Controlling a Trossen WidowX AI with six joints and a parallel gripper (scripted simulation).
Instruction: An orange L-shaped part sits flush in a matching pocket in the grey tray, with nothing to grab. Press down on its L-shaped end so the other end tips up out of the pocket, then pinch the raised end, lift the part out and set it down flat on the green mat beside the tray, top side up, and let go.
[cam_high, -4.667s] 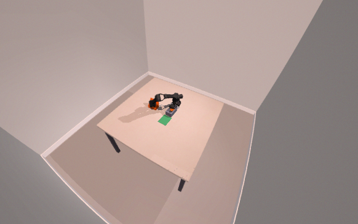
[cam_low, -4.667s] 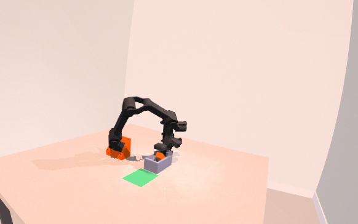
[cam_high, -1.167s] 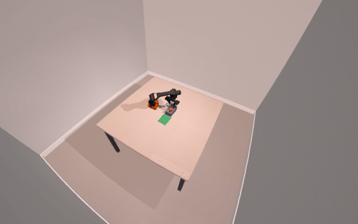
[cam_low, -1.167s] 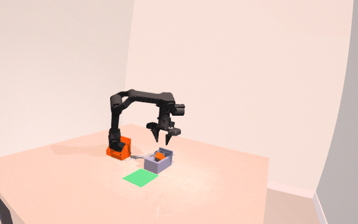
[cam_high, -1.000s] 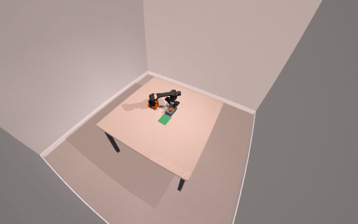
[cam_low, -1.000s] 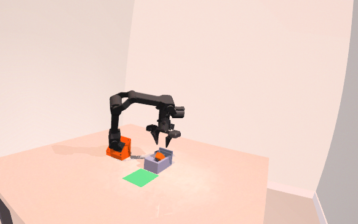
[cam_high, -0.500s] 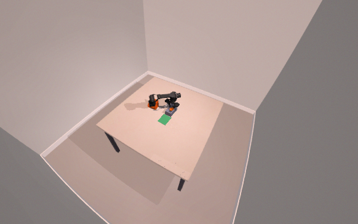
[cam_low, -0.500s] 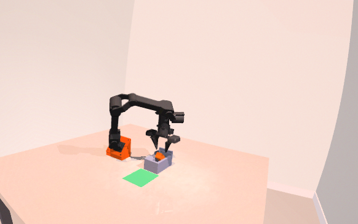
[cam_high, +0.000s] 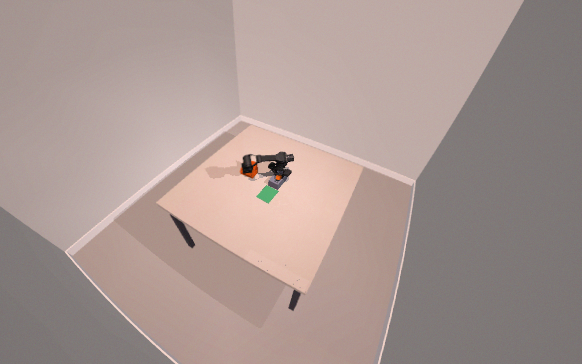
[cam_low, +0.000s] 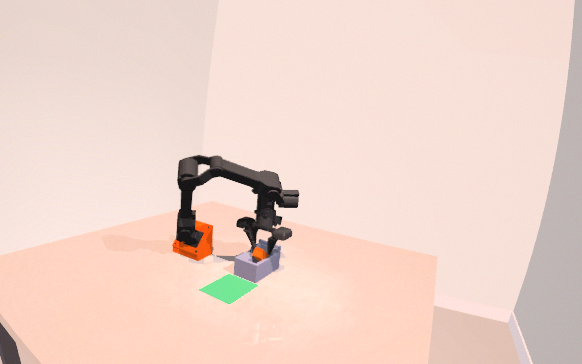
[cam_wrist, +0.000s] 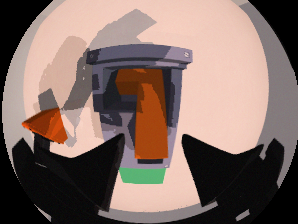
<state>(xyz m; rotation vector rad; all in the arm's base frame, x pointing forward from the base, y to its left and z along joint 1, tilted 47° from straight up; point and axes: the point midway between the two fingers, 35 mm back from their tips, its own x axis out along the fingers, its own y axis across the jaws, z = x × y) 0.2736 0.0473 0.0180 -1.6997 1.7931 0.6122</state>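
Right now my gripper tip is 10 mm past the orange L-shaped part, 30 mm to the right of it and 40 mm above it. From my gripper tip the other things lie so: green mat (30 mm behind, 150 mm to the right, 100 mm below).
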